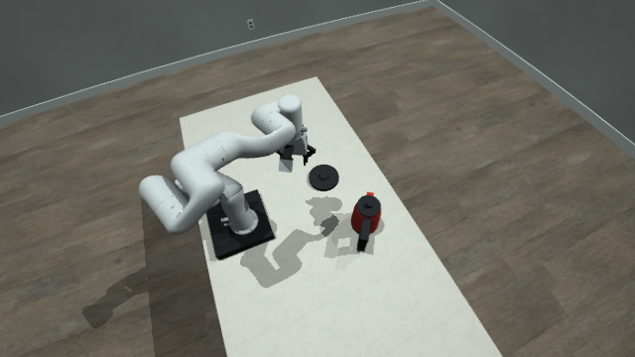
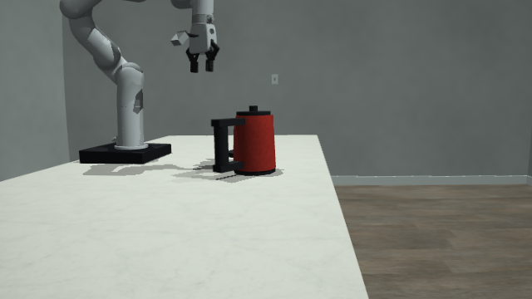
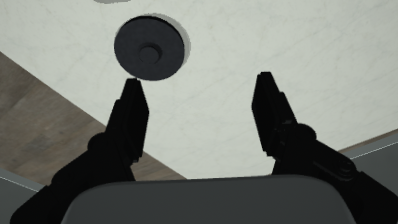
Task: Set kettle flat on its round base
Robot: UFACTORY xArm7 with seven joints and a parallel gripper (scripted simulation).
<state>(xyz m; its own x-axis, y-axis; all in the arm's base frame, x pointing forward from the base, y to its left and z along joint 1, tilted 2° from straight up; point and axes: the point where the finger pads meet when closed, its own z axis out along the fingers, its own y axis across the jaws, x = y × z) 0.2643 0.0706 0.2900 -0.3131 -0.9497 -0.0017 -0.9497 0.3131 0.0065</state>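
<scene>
The red kettle lies 24 cm ahead of my hand, 23 cm below it and 21 cm to the right of it. From my hand the other things lie so: round black base: 31 cm below, 13 cm ahead, 10 cm to the left.
</scene>
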